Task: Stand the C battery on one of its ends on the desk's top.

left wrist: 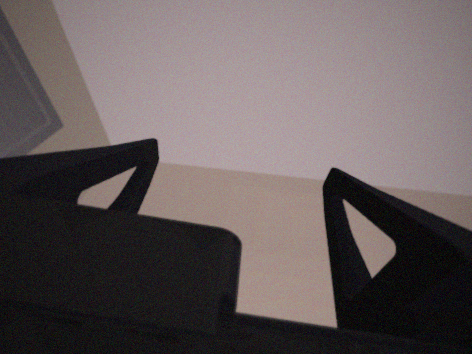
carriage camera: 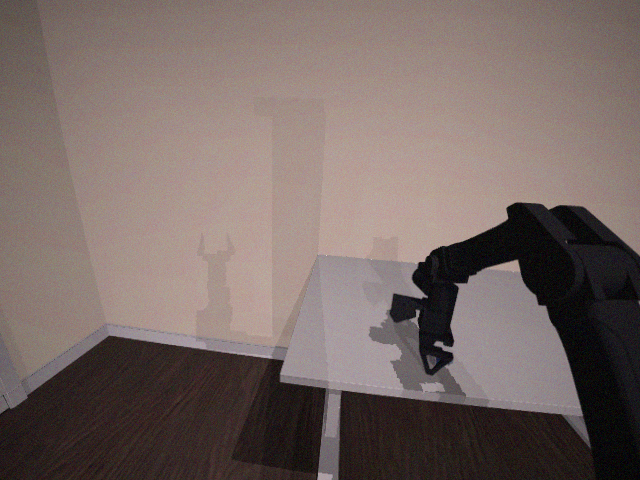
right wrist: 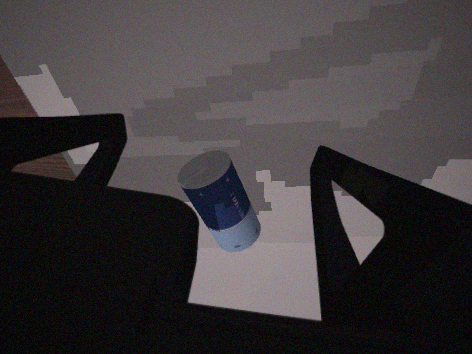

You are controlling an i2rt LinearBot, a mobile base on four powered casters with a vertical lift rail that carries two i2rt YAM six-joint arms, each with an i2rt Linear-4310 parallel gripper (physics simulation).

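Places are measured from the left arm's base along level axes (x ahead, y left, z up), in centimetres.
Pixels of known places: left gripper, fingertip midpoint: [left wrist: 242, 163]; right gripper, fingertip midpoint: [carriage camera: 428, 360] [right wrist: 220, 142].
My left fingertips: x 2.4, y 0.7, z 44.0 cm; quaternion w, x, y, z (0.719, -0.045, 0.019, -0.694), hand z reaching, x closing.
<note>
Behind a point stands the place of what it marks.
The C battery [carriage camera: 438, 360] @(y -61.7, x 38.9, z -0.2 cm) [right wrist: 220, 207] @(y -62.2, x 40.6, z 0.4 cm) has a grey end, a dark blue body and a light blue band. It lies on its side on the white desk [carriage camera: 341, 310] @(y -39.9, x 60.2, z -2.2 cm) [right wrist: 260, 275] @(y -72.3, x 41.2, z -2.2 cm), with its grey end toward the left in the carriage view. There a small blue patch of it shows through the finger outline. My right gripper [carriage camera: 437, 368] @(y -60.2, x 40.7, z -2.1 cm) [right wrist: 220, 142] @(y -60.2, x 40.7, z -2.1 cm) is open low over the desk; in its wrist view the battery lies between and below the spread fingers, not held. My left gripper [left wrist: 242, 163] @(y 0.7, x 2.4, z 44.0 cm) is open and empty, away from the desk.
The desk's front edge [carriage camera: 413, 396] @(y -54.1, x 32.0, z -3.9 cm) runs close to the right gripper. A beige wall [carriage camera: 180, 155] @(y 41.5, x 116.7, z 42.9 cm) stands behind the desk, and dark wood floor [carriage camera: 170, 397] @(y 39.8, x 80.9, z -74.2 cm) lies left of it and below it. The arm's shadow falls across the desk. A grey panel [left wrist: 22, 95] @(y 111.2, x 49.3, z 125.1 cm) shows in the left wrist view.
</note>
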